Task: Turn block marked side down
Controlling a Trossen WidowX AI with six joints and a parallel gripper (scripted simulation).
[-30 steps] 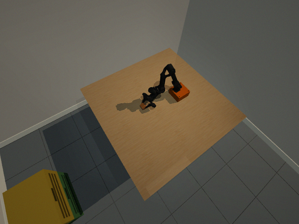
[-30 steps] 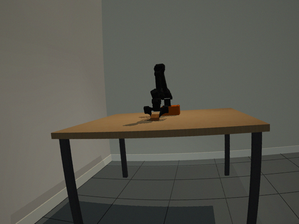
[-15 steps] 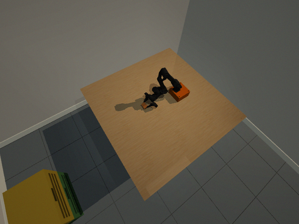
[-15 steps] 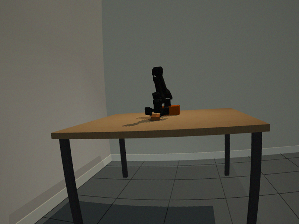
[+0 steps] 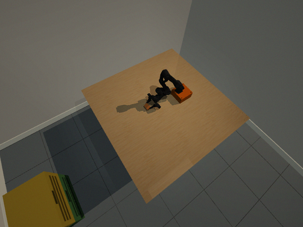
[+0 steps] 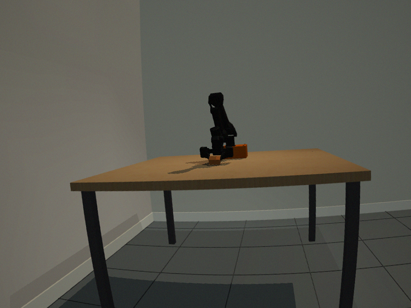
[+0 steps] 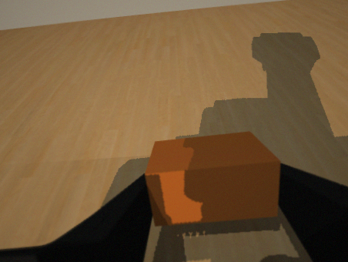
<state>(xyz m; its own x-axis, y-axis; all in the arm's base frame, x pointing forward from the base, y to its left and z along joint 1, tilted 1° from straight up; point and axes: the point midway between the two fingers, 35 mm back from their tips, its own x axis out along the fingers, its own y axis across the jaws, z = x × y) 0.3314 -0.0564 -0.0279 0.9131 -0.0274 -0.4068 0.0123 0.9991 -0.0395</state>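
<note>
The block lies 10 mm below my gripper tip.
</note>
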